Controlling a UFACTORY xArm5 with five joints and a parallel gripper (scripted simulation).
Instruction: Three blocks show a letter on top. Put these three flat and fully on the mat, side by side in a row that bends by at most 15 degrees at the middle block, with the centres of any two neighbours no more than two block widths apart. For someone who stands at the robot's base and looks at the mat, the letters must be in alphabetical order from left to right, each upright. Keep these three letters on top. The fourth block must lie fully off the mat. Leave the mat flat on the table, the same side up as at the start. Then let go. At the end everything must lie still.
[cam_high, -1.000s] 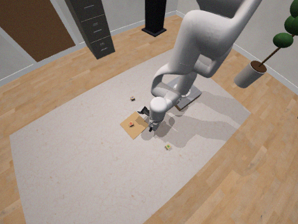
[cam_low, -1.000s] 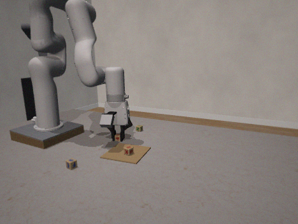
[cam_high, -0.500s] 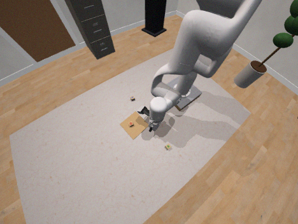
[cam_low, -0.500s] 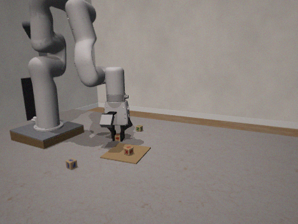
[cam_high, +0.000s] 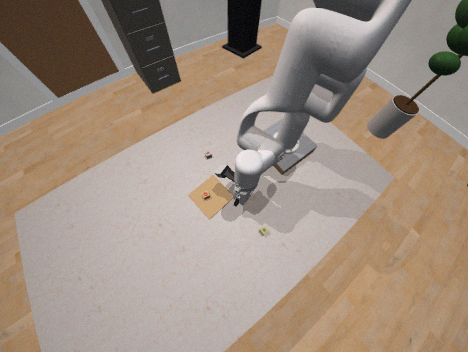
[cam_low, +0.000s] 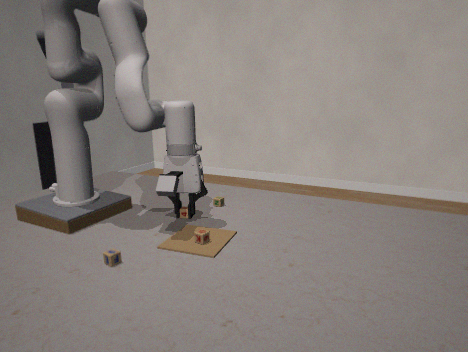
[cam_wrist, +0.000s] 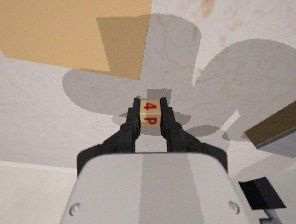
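The tan mat is 100 mm to the right of my hand, 80 mm ahead of it and 30 mm below it. Also, from my hand: blue-lettered block: 260 mm to the right, 50 mm behind, 20 mm below.
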